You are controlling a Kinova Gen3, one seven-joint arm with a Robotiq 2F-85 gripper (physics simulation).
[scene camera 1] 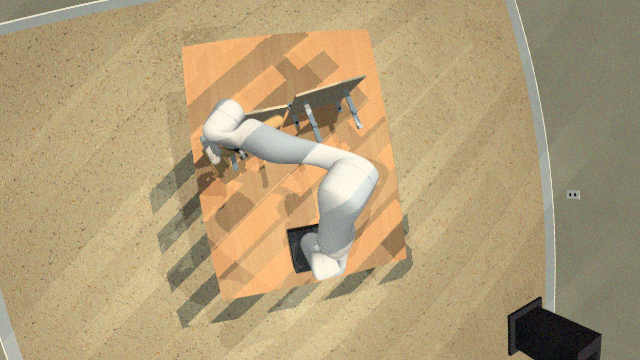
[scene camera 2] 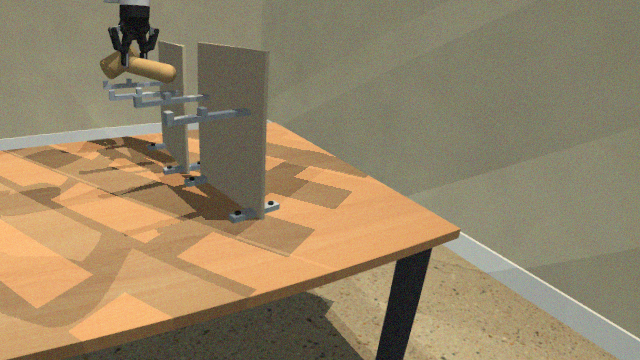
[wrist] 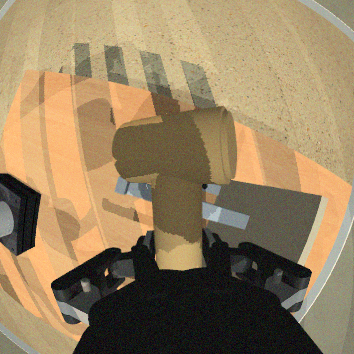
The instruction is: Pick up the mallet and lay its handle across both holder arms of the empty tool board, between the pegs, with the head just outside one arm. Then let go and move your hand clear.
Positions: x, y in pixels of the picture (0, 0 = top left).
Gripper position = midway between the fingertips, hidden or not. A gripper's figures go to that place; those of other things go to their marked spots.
Labels:
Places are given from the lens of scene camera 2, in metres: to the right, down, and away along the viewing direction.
gripper [scene camera 2: 134, 67]: -0.49, -0.29, 0.94
wooden mallet [scene camera 2: 111, 66]: -0.55, -0.30, 0.93
tool board [scene camera 2: 232, 97]: -0.17, -0.16, 0.74
The marked spots on the tool board and the wooden mallet are 0.45 m apart.

